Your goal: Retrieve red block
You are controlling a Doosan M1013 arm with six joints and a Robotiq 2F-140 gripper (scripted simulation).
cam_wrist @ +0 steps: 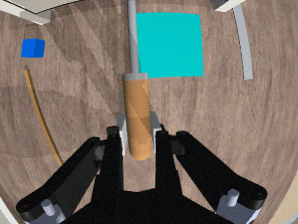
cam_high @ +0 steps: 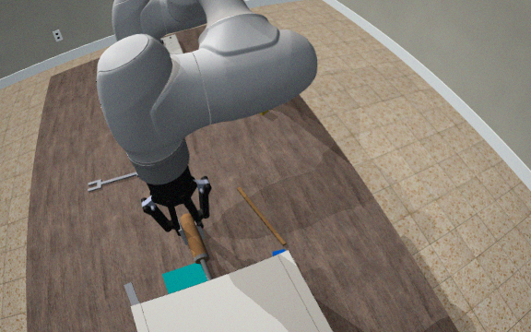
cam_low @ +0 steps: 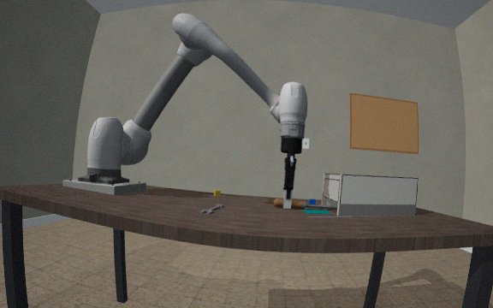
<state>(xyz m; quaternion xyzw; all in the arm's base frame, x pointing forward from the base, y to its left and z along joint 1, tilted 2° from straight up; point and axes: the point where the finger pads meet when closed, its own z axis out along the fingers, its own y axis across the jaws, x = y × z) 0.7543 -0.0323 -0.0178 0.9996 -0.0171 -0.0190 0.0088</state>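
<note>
Right now my hand is 10 cm short of the teal square, 5 cm to the left of it and 4 cm above it. The rest, counted from my hand: hook tool (13 cm ahead, 4 cm to the right, 2 cm below); then blue block (13 cm ahead, 14 cm to the left, 2 cm below); then thin wooden stick (1 cm ahead, 15 cm to the left, 3 cm below).
</note>
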